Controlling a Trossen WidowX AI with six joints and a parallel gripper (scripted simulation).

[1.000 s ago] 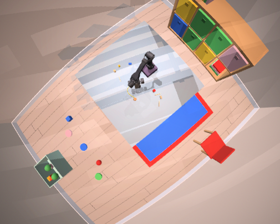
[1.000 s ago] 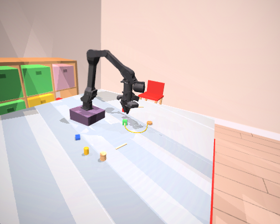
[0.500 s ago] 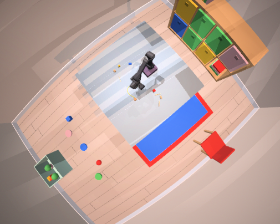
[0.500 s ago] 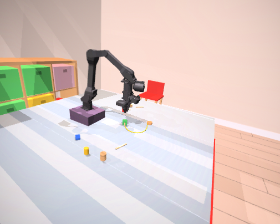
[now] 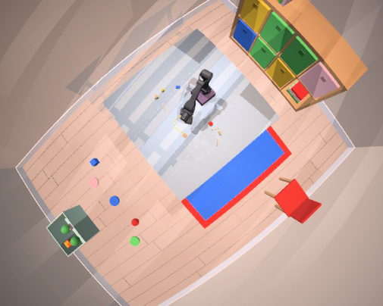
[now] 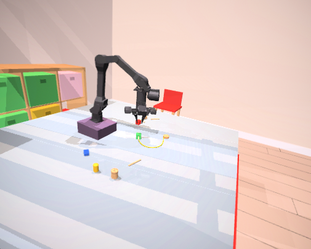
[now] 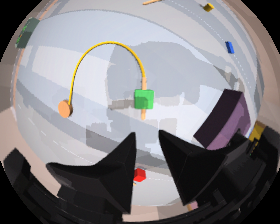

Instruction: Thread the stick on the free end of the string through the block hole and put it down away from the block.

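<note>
Right now the green block is 2 cm ahead of my gripper tip, 2 cm to the right of it and 7 cm below it. From my gripper tip the other things lie so: round wooden button 14 cm ahead, 11 cm to the left, 8 cm below; then red cube 12 cm behind, 16 cm to the left, 7 cm below; then tan piece 14 cm behind, 28 cm to the left, 8 cm below.
</note>
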